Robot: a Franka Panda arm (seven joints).
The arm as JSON. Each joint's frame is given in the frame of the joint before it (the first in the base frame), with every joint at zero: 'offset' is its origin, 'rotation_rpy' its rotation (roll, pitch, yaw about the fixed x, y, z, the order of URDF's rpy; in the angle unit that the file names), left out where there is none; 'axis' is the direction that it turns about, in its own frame. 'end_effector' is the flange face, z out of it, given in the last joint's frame.
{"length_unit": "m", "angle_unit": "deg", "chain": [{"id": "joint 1", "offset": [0.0, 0.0, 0.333], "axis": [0.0, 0.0, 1.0]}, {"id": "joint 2", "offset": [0.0, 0.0, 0.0], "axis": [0.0, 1.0, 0.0]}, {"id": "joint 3", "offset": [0.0, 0.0, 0.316], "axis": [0.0, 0.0, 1.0]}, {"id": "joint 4", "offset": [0.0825, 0.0, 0.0], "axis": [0.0, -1.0, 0.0]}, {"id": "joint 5", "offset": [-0.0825, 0.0, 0.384], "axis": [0.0, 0.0, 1.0]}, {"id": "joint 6", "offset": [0.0, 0.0, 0.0], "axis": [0.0, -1.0, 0.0]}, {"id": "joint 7", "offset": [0.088, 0.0, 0.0], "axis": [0.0, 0.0, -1.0]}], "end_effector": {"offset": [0.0, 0.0, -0.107], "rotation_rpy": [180.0, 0.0, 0.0]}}
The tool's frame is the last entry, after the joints.
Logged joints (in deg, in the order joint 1, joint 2, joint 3, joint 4, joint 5, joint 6, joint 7), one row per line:
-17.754, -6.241, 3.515, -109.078, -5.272, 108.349, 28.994
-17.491, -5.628, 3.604, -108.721, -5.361, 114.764, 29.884
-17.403, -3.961, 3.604, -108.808, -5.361, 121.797, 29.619
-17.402, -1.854, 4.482, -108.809, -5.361, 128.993, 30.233
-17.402, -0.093, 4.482, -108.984, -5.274, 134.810, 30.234
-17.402, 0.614, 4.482, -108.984, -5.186, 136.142, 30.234
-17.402, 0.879, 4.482, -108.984, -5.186, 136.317, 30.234
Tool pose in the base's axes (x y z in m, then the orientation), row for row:
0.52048, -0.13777, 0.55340, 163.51, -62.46, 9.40
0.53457, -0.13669, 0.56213, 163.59, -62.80, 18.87
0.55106, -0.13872, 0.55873, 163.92, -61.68, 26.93
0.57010, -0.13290, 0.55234, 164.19, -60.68, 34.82
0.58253, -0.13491, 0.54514, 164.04, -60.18, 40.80
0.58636, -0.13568, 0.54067, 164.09, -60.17, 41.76
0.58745, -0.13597, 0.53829, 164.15, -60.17, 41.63
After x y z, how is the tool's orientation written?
As a rotation vector, in degrees.
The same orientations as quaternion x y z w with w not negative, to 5 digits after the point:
0.93203, -0.35603, 0.05358, 0.04113
0.92771, -0.35613, 0.10701, 0.03278
0.92479, -0.34798, 0.15193, 0.02444
0.91989, -0.33996, 0.19508, 0.01332
0.91421, -0.33539, 0.22738, 0.00497
0.91316, -0.33485, 0.23239, 0.00267
0.91337, -0.33480, 0.23164, 0.00246

